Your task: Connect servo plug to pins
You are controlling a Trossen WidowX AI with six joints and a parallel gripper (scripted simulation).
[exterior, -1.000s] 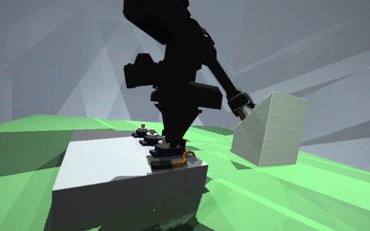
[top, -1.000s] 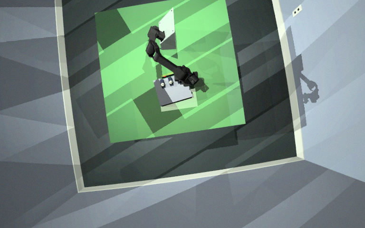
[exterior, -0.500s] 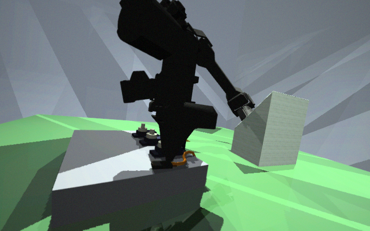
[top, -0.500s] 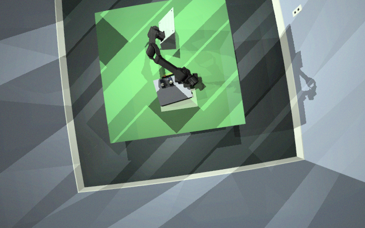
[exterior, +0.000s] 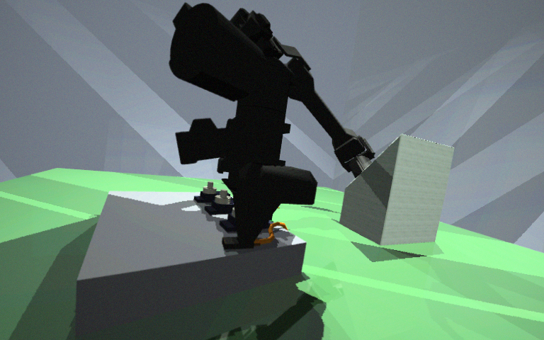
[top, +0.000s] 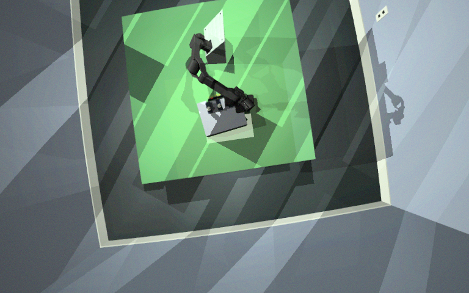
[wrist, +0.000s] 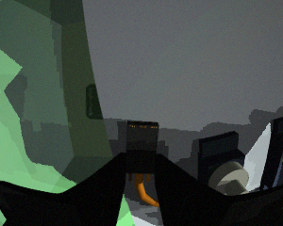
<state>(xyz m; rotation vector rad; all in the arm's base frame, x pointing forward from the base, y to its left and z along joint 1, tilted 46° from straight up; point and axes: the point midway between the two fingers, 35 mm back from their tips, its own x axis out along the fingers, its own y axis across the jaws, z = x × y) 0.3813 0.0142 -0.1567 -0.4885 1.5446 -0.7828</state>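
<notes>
Now: gripper tip 7 cm past the red band, 17 cm to the left of it and 2 cm below it. Round my gripper tip: black pin strip: 7 cm behind, 14 cm to the right, 1 cm above; grey holder: 8 cm ahead, 12 cm to the right, 3 cm below.
</notes>
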